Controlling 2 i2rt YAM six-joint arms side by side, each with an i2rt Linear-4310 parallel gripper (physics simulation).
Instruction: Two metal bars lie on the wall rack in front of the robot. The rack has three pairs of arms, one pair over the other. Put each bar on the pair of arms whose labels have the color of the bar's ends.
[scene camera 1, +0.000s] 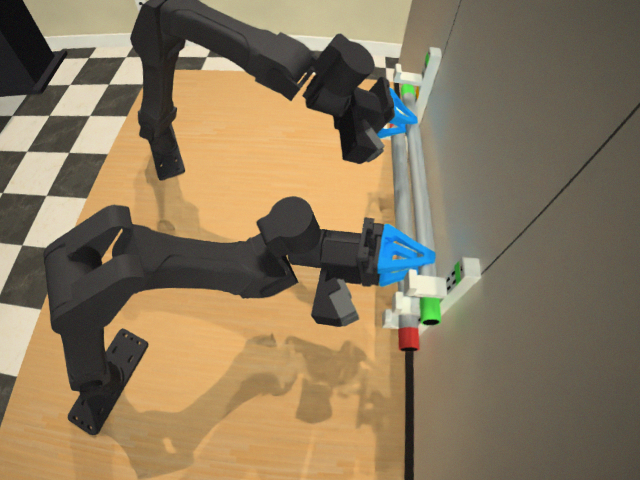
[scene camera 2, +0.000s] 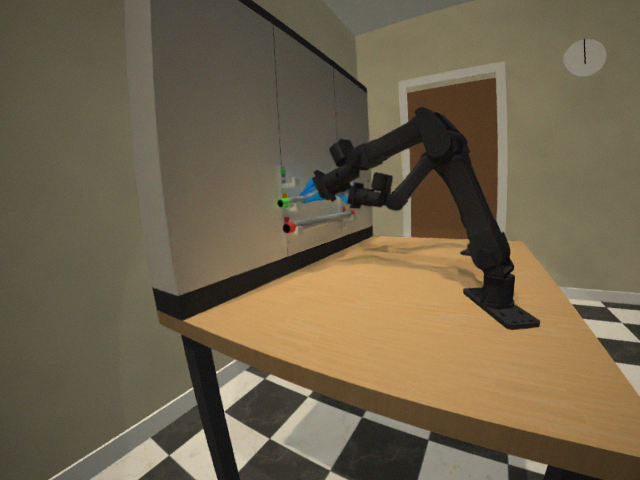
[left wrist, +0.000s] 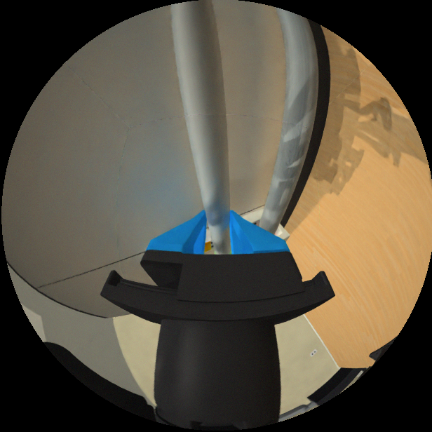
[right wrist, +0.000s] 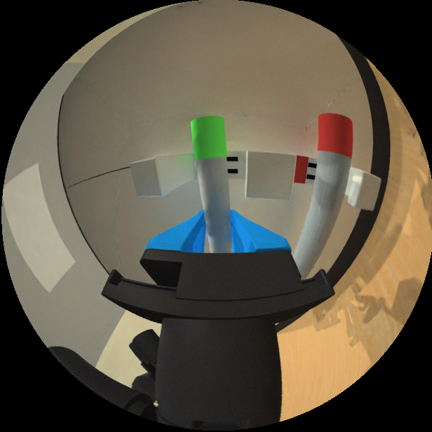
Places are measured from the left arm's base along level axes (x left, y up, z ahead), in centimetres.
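Where they show: left gripper, between the fingertips: (scene camera 1: 412, 124) (scene camera 2: 301, 199); right gripper, between the fingertips: (scene camera 1: 434, 261); left arm's base, origin of its link: (scene camera 1: 165, 149) (scene camera 2: 496, 307); right arm's base, origin of its link: (scene camera 1: 109, 380).
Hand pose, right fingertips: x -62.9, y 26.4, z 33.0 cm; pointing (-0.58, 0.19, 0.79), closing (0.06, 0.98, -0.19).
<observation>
Things, the pixels of their top centre, and the offset from my right fingertips. "pt": a spot on its surface instead. Level surfaces: height alone.
- green-ended bar, centre of its top: (scene camera 1: 422, 166) (scene camera 2: 321, 188) dx +14.2, dy +1.6, dz +6.5 cm
- wall rack, a spot on its surface: (scene camera 1: 469, 268) pt dx -5.0, dy +9.2, dz -1.7 cm
- red-ended bar, centre of its top: (scene camera 1: 405, 208) (scene camera 2: 325, 215) dx +13.4, dy -8.6, dz +5.5 cm
- green label, a spot on its surface: (scene camera 2: 282, 171) pt dx +31.9, dy +7.3, dz +17.4 cm
- orange label, a spot on its surface: (scene camera 2: 284, 195) pt dx +31.8, dy -0.1, dz +17.3 cm
- wooden table, height of its surface: dy -26.4 cm
The green-ended bar (scene camera 1: 421, 191) (scene camera 2: 284, 202) (left wrist: 200, 100) (right wrist: 214, 190) is held level at the middle of the wall rack (scene camera 1: 469, 268). In the right wrist view it passes beside the end of the middle arm (right wrist: 270, 175), on the upper arm's side. My left gripper (scene camera 1: 410, 124) (scene camera 2: 303, 198) (left wrist: 217, 214) and my right gripper (scene camera 1: 431, 256) (right wrist: 217, 214) are both shut on this bar, near opposite ends. The red-ended bar (scene camera 1: 402, 191) (scene camera 2: 320, 220) (left wrist: 300, 100) (right wrist: 327, 190) lies on the lowest pair, by the red label (right wrist: 301, 169).
The upper rack arm (scene camera 1: 426, 285) (right wrist: 146, 177) is close above the green-ended bar; the green label (scene camera 2: 282, 171) marks that pair. An orange label (scene camera 2: 284, 195) (left wrist: 208, 246) marks the middle. The grey wall panel (scene camera 1: 542, 310) (scene camera 2: 217, 129) stands behind the rack, and the wooden table (scene camera 1: 248, 170) (scene camera 2: 382, 330) is below.
</observation>
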